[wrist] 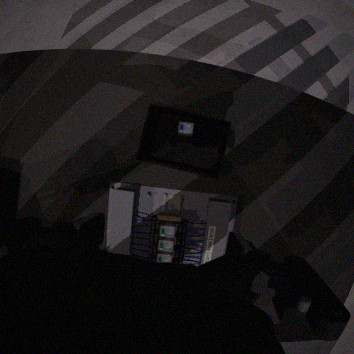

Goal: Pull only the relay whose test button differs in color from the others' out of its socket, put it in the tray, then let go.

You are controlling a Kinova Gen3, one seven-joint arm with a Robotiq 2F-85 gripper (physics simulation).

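A mounting panel and the gripper can both be seen in the picture.
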